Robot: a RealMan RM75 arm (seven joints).
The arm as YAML. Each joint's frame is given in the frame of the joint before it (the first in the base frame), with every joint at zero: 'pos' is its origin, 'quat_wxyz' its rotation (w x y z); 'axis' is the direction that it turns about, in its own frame. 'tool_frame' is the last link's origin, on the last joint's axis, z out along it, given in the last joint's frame.
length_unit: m
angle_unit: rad
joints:
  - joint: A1
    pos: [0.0, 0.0, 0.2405]
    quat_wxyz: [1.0, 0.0, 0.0, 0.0]
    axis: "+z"
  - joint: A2
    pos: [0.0, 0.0, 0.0]
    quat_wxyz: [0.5, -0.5, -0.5, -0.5]
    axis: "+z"
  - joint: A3
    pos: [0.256, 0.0, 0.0]
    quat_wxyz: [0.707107, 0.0, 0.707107, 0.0]
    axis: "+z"
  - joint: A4
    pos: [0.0, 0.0, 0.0]
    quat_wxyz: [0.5, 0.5, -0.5, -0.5]
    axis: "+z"
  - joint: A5
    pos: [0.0, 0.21, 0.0]
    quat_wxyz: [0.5, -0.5, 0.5, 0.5]
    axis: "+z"
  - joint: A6
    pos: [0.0, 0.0, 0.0]
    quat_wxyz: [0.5, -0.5, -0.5, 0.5]
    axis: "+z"
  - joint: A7
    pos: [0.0, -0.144, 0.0]
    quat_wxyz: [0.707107, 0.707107, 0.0, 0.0]
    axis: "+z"
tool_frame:
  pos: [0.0, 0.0, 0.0]
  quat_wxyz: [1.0, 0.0, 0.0, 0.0]
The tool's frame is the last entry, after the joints.
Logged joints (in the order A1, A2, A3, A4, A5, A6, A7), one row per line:
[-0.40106, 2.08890, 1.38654, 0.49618, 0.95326, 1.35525, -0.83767]
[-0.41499, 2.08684, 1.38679, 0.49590, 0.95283, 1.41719, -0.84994]
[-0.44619, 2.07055, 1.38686, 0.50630, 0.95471, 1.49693, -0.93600]
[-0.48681, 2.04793, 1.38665, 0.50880, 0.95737, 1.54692, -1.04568]
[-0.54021, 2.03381, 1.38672, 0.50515, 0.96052, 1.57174, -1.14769]
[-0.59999, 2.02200, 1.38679, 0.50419, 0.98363, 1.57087, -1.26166]
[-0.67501, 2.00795, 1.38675, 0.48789, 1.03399, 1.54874, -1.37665]
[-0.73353, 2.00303, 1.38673, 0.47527, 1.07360, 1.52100, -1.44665]
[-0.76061, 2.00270, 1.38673, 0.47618, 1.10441, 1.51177, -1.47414]
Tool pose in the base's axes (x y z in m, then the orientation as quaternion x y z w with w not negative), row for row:
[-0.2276, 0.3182, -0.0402, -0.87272, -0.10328, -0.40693, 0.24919]
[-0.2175, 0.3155, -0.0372, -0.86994, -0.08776, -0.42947, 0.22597]
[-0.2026, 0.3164, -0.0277, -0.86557, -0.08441, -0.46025, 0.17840]
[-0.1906, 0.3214, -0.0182, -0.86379, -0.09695, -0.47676, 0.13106]
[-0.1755, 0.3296, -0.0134, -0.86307, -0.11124, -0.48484, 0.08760]
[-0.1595, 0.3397, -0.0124, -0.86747, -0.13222, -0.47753, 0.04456]
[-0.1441, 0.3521, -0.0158, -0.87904, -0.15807, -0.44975, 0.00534]
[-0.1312, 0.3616, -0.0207, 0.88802, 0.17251, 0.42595, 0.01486]
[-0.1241, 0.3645, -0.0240, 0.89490, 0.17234, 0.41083, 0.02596]
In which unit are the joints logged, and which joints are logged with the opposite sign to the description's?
The joints are logged in radians. Opposite sign: A2.
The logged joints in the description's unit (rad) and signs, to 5 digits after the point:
[-0.40106, -2.08890, 1.38654, 0.49618, 0.95326, 1.35525, -0.83767]
[-0.41499, -2.08684, 1.38679, 0.49590, 0.95283, 1.41719, -0.84994]
[-0.44619, -2.07055, 1.38686, 0.50630, 0.95471, 1.49693, -0.93600]
[-0.48681, -2.04793, 1.38665, 0.50880, 0.95737, 1.54692, -1.04568]
[-0.54021, -2.03381, 1.38672, 0.50515, 0.96052, 1.57174, -1.14769]
[-0.59999, -2.02200, 1.38679, 0.50419, 0.98363, 1.57087, -1.26166]
[-0.67501, -2.00795, 1.38675, 0.48789, 1.03399, 1.54874, -1.37665]
[-0.73353, -2.00303, 1.38673, 0.47527, 1.07360, 1.52100, -1.44665]
[-0.76061, -2.00270, 1.38673, 0.47618, 1.10441, 1.51177, -1.47414]

